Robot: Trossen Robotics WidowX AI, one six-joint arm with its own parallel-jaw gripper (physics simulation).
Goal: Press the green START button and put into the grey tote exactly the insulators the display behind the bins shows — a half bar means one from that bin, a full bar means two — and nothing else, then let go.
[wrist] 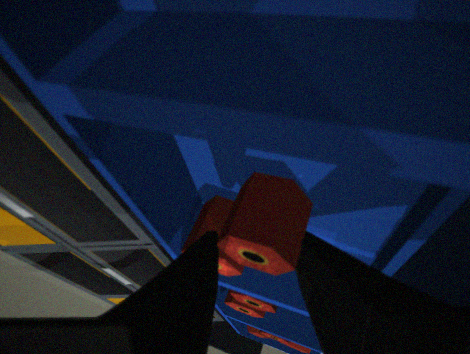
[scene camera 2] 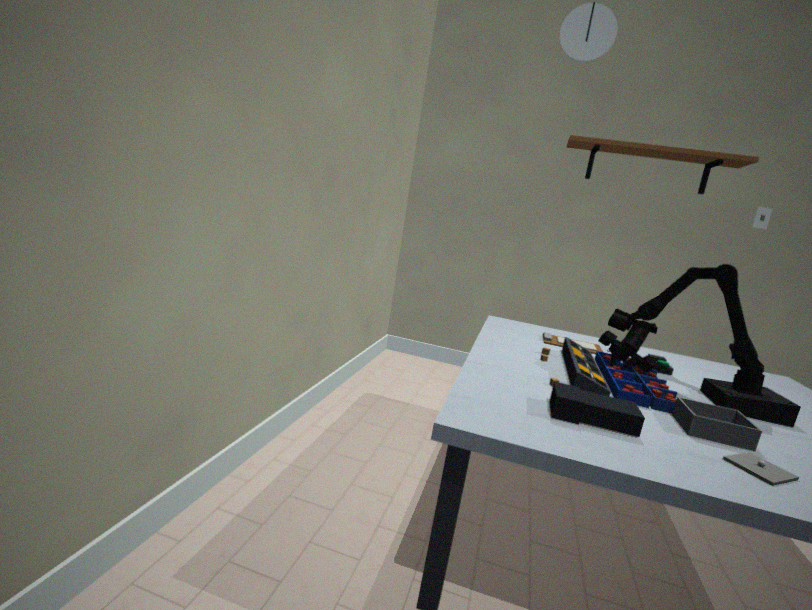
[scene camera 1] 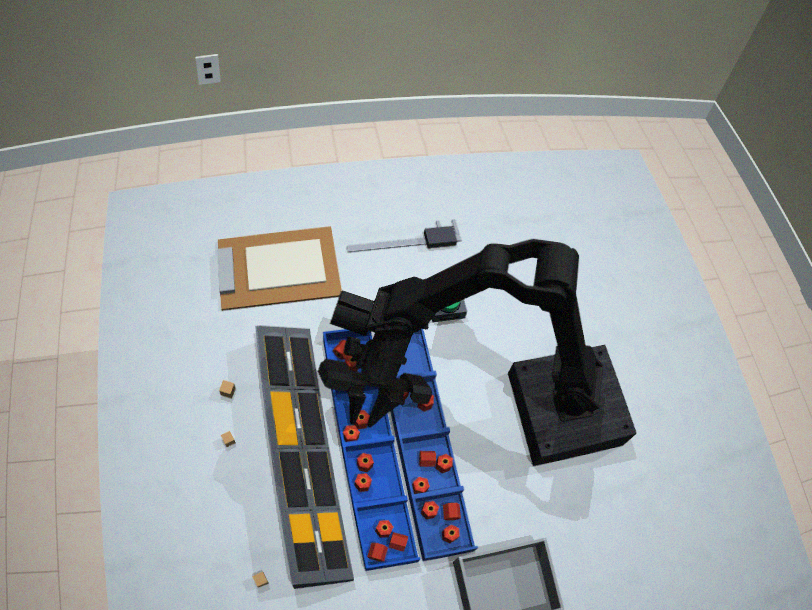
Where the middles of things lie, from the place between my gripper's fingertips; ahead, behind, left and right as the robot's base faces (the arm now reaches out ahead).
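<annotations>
Looking at the grey tote point(scene camera 1: 523, 569), I find my gripper 200 mm beyond it and 320 mm to the right of it. There is a black box point(scene camera 2: 568, 403) too, 450 mm to the left of my hand, 110 mm ahead of it and 10 mm above it. The grey tool point(scene camera 1: 438, 236) is 400 mm to the right of my hand and 140 mm behind it, and it sits 10 mm below my hand.
</annotations>
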